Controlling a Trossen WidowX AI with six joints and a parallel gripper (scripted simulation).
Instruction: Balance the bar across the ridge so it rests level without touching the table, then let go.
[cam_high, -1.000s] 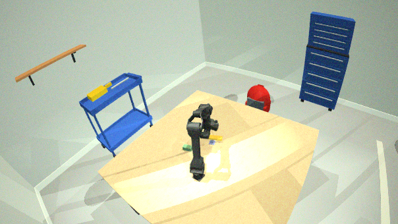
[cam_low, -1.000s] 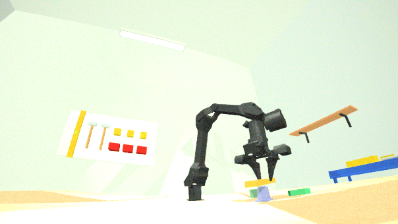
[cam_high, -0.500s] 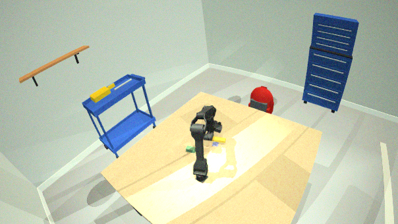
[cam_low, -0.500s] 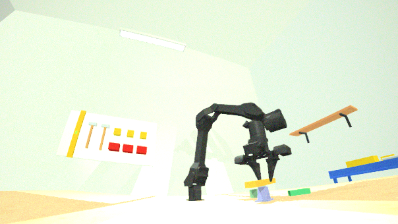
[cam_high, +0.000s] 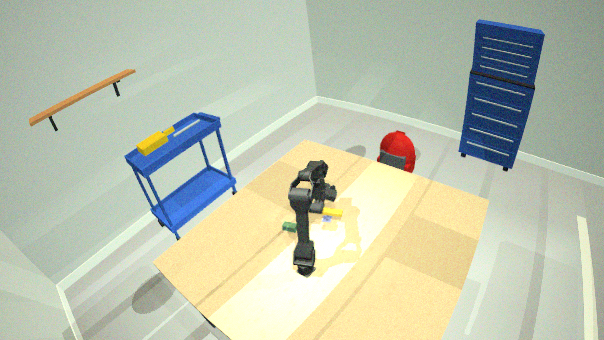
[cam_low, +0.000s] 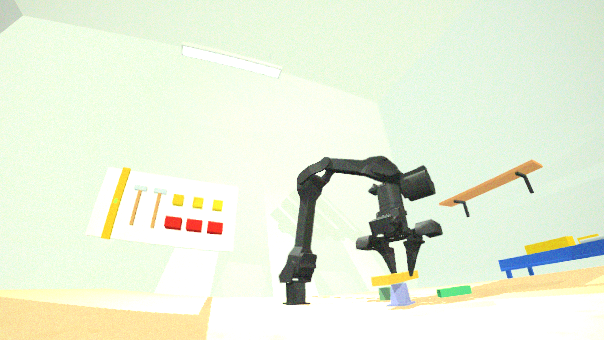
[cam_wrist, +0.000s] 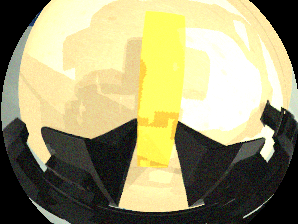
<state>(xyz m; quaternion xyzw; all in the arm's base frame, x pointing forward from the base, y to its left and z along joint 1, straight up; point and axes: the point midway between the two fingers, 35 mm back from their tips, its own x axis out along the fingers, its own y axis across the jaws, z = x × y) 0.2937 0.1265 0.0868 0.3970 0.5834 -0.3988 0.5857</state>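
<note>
Now: the yellow bar 1 cm ahead of my gripper tip and 3 cm to the right of it.
</note>
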